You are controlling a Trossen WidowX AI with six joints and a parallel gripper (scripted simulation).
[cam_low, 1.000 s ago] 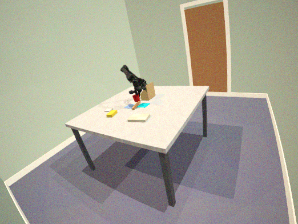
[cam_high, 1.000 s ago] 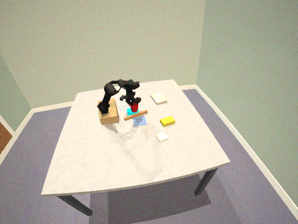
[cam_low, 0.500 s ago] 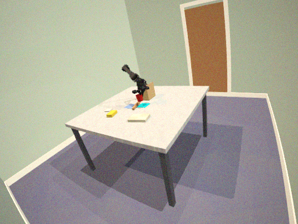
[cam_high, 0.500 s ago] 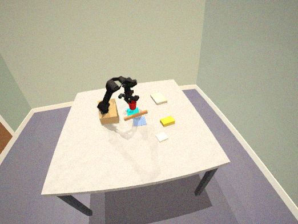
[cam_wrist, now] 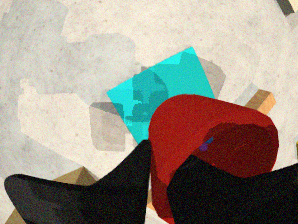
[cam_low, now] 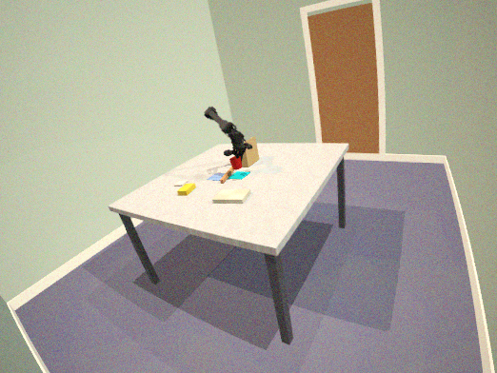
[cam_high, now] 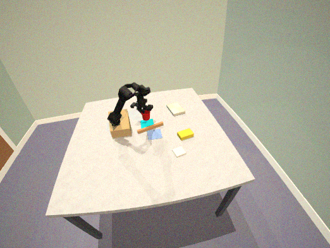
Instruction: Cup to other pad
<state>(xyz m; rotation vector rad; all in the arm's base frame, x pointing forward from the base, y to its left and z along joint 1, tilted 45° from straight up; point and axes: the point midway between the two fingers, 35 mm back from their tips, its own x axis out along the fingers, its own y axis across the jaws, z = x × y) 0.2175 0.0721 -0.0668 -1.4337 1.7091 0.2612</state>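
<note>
Now: gripper tip 3 cm short of the cyan pad, 1 cm to the left of it and 10 cm above it. From my gripper tip the other things lie so: light blue pad: 8 cm ahead, 17 cm to the right, 10 cm below; red cup: 3 cm ahead, 2 cm to the right; thin wooden bar: 5 cm ahead, 9 cm to the right, 8 cm below.
</note>
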